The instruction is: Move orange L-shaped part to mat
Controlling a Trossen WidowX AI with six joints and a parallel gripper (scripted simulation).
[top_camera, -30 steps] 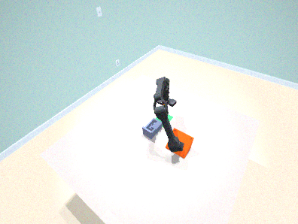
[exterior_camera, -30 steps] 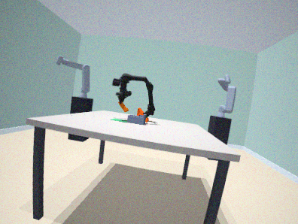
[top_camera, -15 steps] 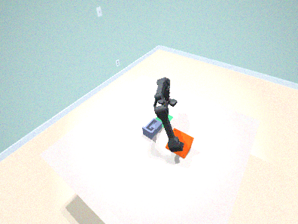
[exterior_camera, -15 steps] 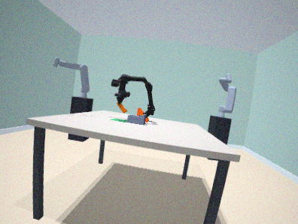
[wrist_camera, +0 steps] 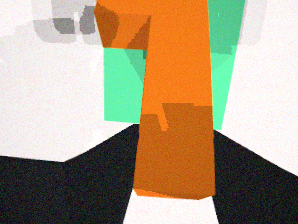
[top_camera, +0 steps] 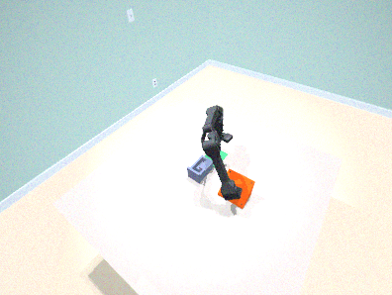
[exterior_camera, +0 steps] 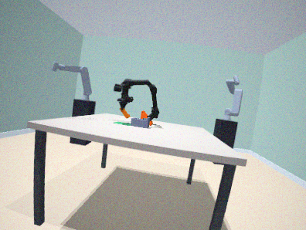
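Right now the green mat is 14 cm below my gripper tip and 2 cm to the left of it. Also, from my gripper tip: orange L-shaped part (3 cm to the left, 3 cm below, 1 cm behind).
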